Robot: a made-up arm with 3 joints.
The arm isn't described. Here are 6 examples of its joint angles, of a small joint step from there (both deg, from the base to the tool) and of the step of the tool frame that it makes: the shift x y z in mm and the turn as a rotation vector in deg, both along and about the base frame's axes.
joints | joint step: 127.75 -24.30 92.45 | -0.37 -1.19 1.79
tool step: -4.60 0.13 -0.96 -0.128 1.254 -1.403
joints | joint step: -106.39 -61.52 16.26 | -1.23 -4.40 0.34
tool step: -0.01 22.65 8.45 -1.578 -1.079 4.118
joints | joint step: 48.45 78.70 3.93 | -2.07 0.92 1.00
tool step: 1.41 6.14 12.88 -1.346 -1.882 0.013
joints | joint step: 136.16 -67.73 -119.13 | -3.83 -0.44 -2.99
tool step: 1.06 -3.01 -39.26 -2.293 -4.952 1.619
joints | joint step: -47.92 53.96 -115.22 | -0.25 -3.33 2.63
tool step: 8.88 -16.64 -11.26 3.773 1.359 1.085
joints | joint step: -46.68 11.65 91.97 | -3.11 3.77 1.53
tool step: -24.77 10.60 20.47 -2.244 -1.621 -3.050
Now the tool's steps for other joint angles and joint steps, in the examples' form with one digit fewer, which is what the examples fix.
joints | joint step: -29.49 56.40 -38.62 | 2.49 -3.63 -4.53
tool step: 25.7 -12.4 -20.0 1.45 -0.14 4.97
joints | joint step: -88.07 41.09 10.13 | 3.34 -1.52 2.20
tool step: 16.1 -1.7 0.2 1.52 5.02 1.43
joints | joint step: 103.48 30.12 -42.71 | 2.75 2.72 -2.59
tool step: 0.4 3.1 -4.2 2.00 0.54 2.28
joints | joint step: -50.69 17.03 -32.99 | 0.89 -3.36 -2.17
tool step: 20.2 1.3 -13.6 1.71 -1.20 2.95
